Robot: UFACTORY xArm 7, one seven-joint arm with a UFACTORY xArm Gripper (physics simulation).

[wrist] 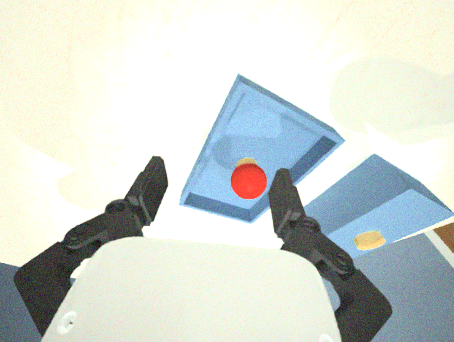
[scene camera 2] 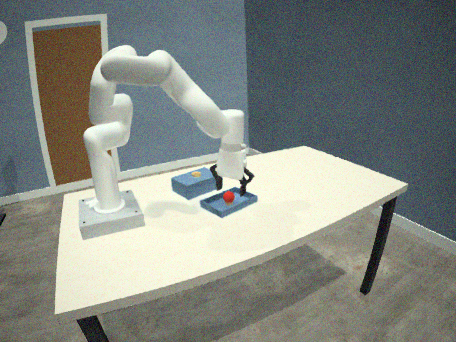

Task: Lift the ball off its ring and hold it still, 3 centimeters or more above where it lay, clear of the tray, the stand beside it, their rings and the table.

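Pixels of known places: gripper, between the fingertips: [wrist: 219, 175] [scene camera 2: 230, 192]; arm's base, origin of its link: [scene camera 2: 110, 207].
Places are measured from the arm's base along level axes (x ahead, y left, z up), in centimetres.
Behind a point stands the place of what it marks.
A red ball [scene camera 2: 228, 196] @[x 44.5, y -12.0, z -1.0 cm] [wrist: 249, 181] @[x 44.4, y -11.6, z -0.6 cm] sits on a tan ring [scene camera 2: 229, 203] @[x 44.7, y -12.3, z -3.6 cm] [wrist: 246, 162] @[x 44.2, y -11.9, z -3.2 cm] inside the shallow blue tray [scene camera 2: 223, 214] @[x 38.8, y -18.6, z -4.2 cm] [wrist: 287, 104] @[x 36.6, y -13.7, z -3.8 cm]. Most of that ring is hidden by the ball. My gripper [scene camera 2: 231, 192] @[x 43.0, y -16.8, z 2.9 cm] [wrist: 219, 175] @[x 43.0, y -16.8, z 2.9 cm] is open and empty, pointing down above the tray. In the wrist view the ball shows between the fingertips, nearer the right finger and beyond the tips. In the scene view the fingertips are a little above and behind the ball.
A taller blue stand [scene camera 2: 193, 183] @[x 36.2, y 2.7, z 1.0 cm] [wrist: 350, 195] @[x 38.5, y 3.0, z -2.2 cm] with a tan ring [scene camera 2: 196, 174] @[x 41.2, y 11.4, z 1.1 cm] [wrist: 369, 240] @[x 40.7, y 11.5, z 1.2 cm] on top is beside the tray, near my gripper's right finger in the wrist view. The pale table [scene camera 2: 165, 250] @[x 13.3, y -28.5, z -5.4 cm] [wrist: 65, 75] @[x 48.4, y -31.9, z -5.4 cm] carries both. The robot base is at the table's left end in the scene view.
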